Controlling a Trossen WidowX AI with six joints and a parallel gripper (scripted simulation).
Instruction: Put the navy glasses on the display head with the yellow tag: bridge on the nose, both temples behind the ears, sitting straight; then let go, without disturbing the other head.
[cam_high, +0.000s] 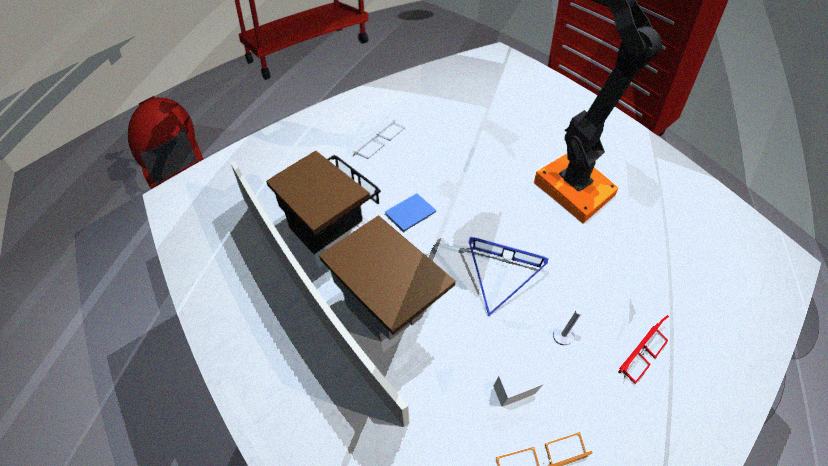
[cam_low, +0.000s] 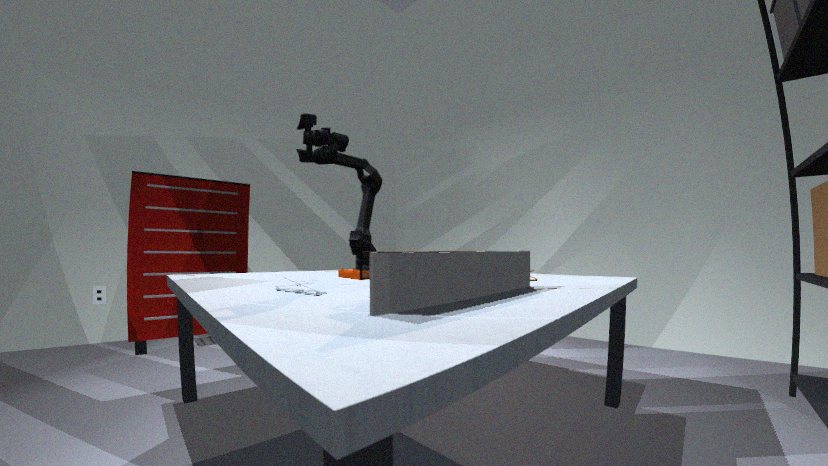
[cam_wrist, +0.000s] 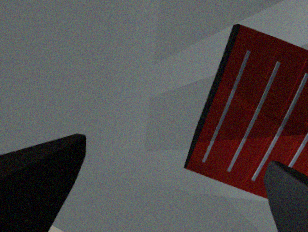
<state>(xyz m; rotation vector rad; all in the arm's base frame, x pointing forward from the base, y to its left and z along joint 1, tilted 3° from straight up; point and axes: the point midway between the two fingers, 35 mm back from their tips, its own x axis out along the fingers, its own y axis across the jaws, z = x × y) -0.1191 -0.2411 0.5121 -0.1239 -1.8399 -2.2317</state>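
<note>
The grey post lies 53 cm below my gripper tip, 46 cm ahead of it and 45 cm to the left of it. Round my gripper tip: white block (60 cm ahead, 53 cm below, 47 cm to the left); then long panel (77 cm ahead, 50 cm below, 12 cm to the left); then blue pad (55 cm below, 51 cm ahead, 8 cm to the left).
</note>
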